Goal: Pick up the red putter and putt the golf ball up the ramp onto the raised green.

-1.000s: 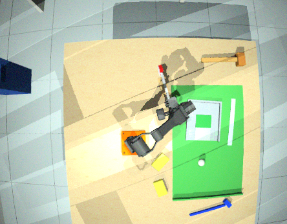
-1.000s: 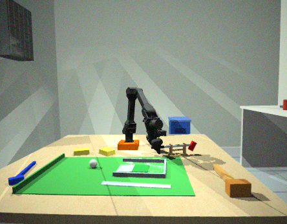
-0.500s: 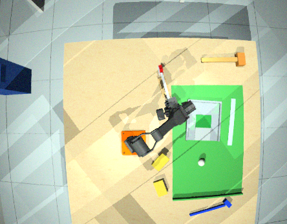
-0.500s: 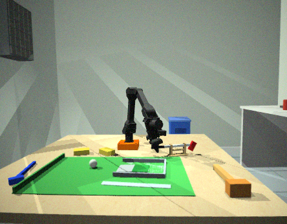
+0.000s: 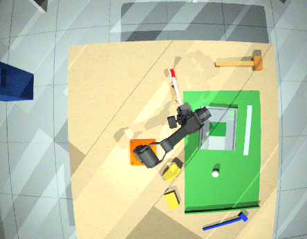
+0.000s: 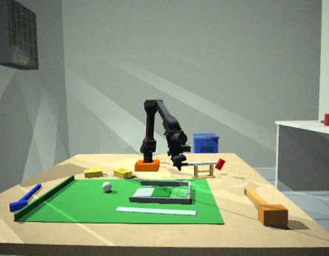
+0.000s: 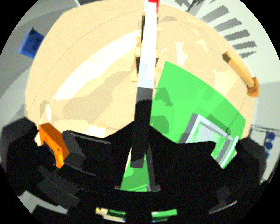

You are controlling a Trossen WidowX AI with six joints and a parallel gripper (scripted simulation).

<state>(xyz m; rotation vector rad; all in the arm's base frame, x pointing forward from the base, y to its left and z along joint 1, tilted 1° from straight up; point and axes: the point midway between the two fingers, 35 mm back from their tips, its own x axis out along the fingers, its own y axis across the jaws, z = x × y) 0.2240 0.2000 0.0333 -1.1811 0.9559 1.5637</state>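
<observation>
Now: the red putter 110 mm to the left of my gripper tip, 30 mm behind it and 20 mm above it. The rest, counted from my gripper tip: white golf ball: 340 mm to the right, 200 mm ahead, 20 mm below; green mat: 260 mm ahead, 220 mm to the right, 50 mm below; wooden rack: 130 mm to the left, 40 mm behind, 20 mm below.
</observation>
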